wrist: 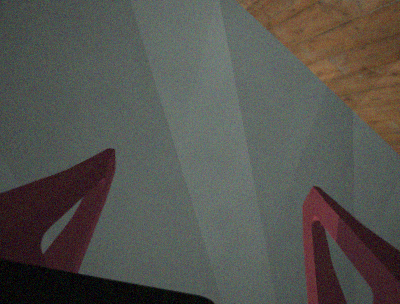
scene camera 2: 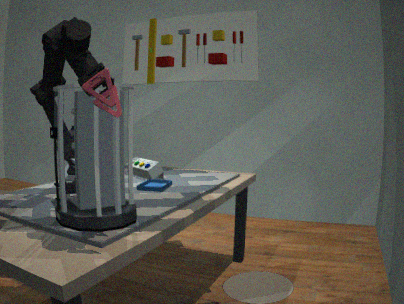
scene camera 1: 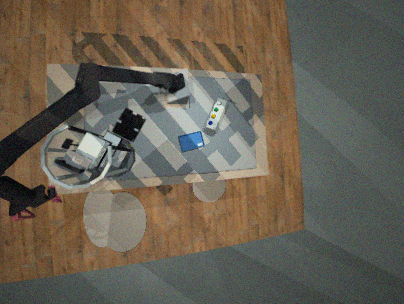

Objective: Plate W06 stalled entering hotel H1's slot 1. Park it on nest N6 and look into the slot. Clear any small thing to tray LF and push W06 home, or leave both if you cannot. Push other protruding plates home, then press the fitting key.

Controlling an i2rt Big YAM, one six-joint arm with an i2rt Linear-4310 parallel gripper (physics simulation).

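Places are measured from the arm's base along level axes (x left, y back, z up), in metres.
Pixels of known places: gripper, fingertip midpoint: (wrist: 212, 177) (scene camera 2: 117, 111) (scene camera 1: 48, 208); arm's base, origin of the base link: (scene camera 1: 176, 84).
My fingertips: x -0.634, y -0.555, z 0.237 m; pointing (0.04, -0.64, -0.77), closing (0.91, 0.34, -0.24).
Ahead of a thing's pixels: the offset from my fingertips to its top centre. Level surfaces: height alone.
A tall carousel, seemingly the hotels (scene camera 1: 45, 157) (scene camera 2: 87, 160), has grey walls, pale rails and a dark round base. Its slots, slot 1 and any protruding plates cannot be made out. My gripper (scene camera 1: 47, 207) (wrist: 212, 177) is open and empty, with pink fingers wide apart. It is outside the carousel's lower left in the overhead view; in the side view a pink finger overlaps the carousel's top. A blue tray @[dx +0.673, dy +0.192, dz -0.296 m] (scene camera 1: 191, 141) (scene camera 2: 155, 185) lies on the mat. A white key box @[dx +0.870, dy +0.333, dz -0.230 m] (scene camera 1: 215, 116) (scene camera 2: 146, 167) has green, yellow and blue keys. Plate W06 cannot be identified.
A black notched block @[dx +0.309, dy +0.351, dz -0.238 m] (scene camera 1: 129, 124) is beside the carousel. The arm's base stands by a pale box (scene camera 1: 178, 96) near the table's far edge. The grey mat @[dz -0.314 m] (scene camera 1: 227, 150) covers much of the table. A tool board (scene camera 2: 200, 72) hangs on the wall.
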